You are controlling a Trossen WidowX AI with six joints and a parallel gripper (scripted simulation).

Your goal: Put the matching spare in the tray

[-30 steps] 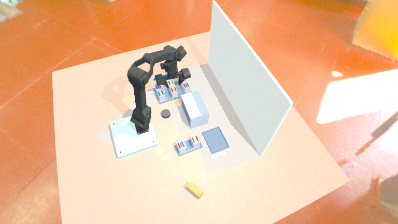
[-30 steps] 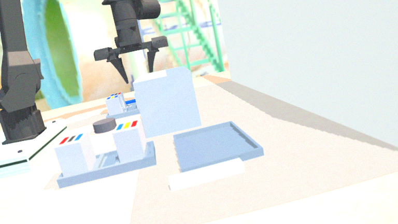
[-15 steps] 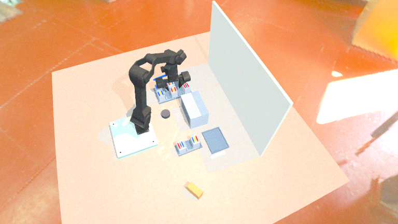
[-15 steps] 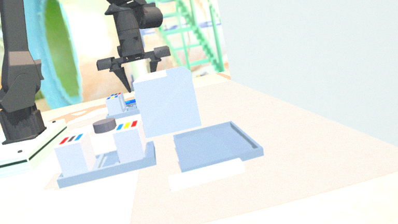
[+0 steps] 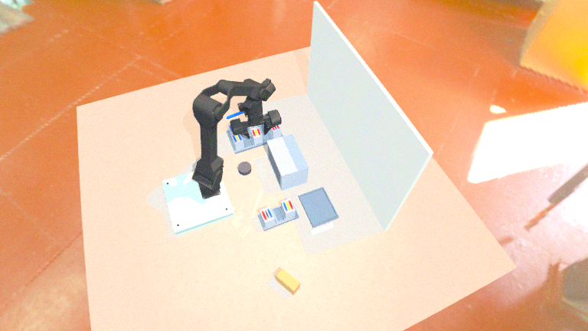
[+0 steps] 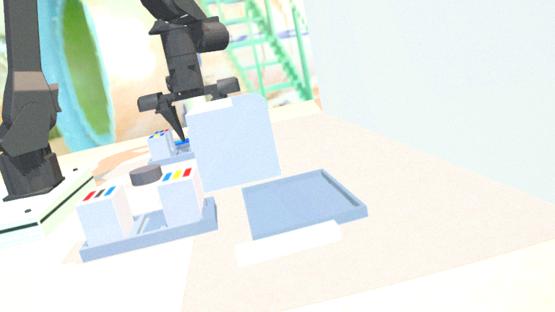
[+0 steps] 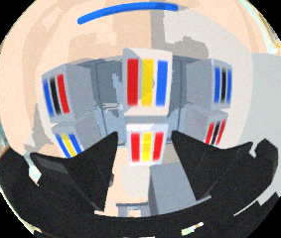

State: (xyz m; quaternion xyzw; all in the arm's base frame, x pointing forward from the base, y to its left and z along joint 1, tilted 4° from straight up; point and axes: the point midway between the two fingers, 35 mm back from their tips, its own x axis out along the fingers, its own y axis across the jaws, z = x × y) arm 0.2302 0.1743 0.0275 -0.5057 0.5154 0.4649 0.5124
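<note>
My gripper tip is now 360 mm to the left of the grey tray, 100 mm short of it and 30 mm above it. Round my gripper tip: rack (340 mm to the right, 40 mm behind, 20 mm below); then black puck (120 mm to the right, 90 mm behind, 20 mm below); then mounted unit (160 mm to the right, 60 mm ahead, 20 mm above).
</note>
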